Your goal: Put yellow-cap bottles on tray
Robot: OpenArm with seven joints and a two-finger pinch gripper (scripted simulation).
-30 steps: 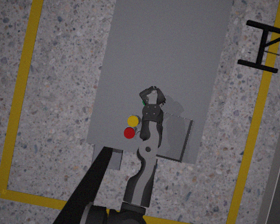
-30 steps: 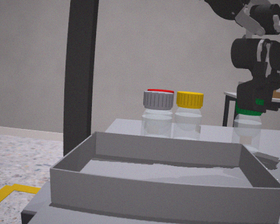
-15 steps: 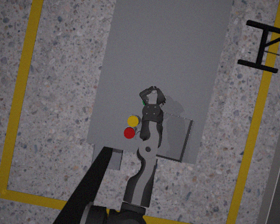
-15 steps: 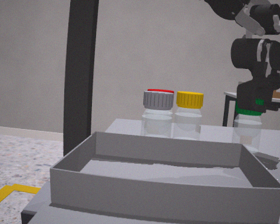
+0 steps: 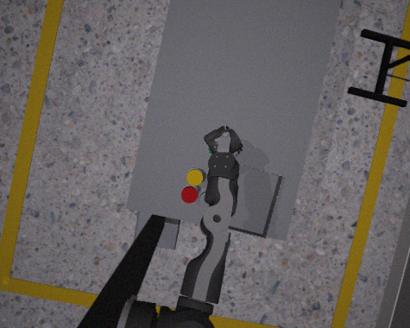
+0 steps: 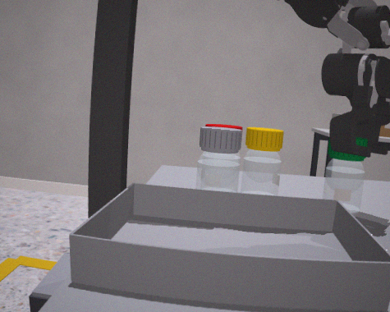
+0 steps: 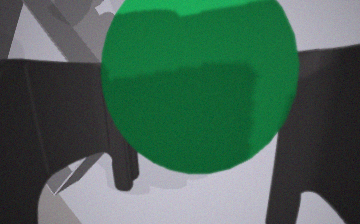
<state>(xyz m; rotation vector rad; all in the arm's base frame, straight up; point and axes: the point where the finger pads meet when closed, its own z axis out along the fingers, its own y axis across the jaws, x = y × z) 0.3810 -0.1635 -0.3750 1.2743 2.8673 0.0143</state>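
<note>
Right now the green-capped bottle is 5 cm below my hand, 1 cm to the left of it and 1 cm behind it. Also, from my hand: yellow-capped bottle 12 cm behind, 7 cm to the left, 5 cm below; grey-capped bottle 19 cm behind, 5 cm below, 2 cm to the left; red-capped bottle 18 cm behind, 8 cm to the left, 5 cm below.
</note>
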